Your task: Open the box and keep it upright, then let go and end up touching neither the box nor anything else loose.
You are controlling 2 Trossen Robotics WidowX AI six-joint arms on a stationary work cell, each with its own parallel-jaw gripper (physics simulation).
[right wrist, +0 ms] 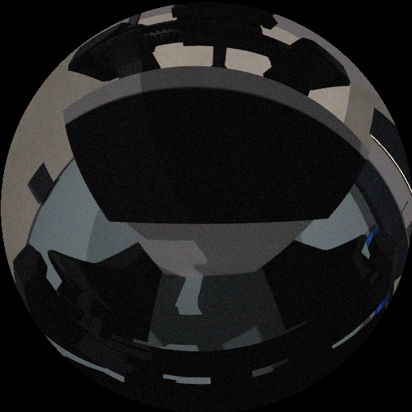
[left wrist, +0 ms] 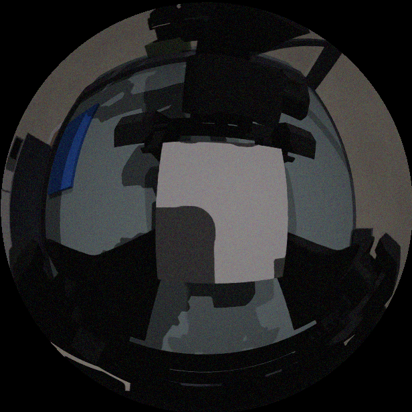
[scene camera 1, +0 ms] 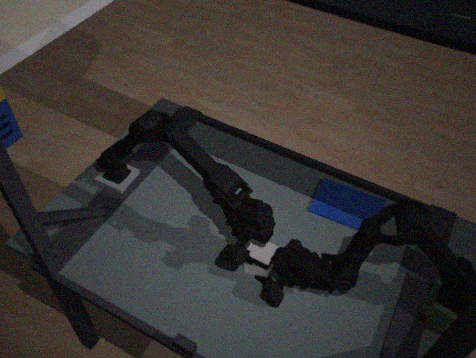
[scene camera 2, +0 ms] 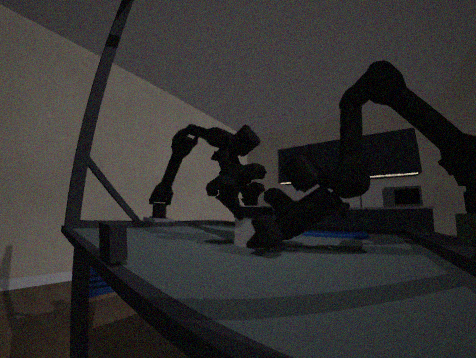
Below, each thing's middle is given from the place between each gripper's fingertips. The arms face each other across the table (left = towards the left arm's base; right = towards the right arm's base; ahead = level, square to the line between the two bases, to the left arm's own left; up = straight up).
Now: the flat blue panel (scene camera 1: 339,203) 320 mm ahead of my left hand, 180 mm to the right of it and 60 mm below it.
I see the flat blue panel 330 mm ahead of my right hand and 160 mm to the right of it.
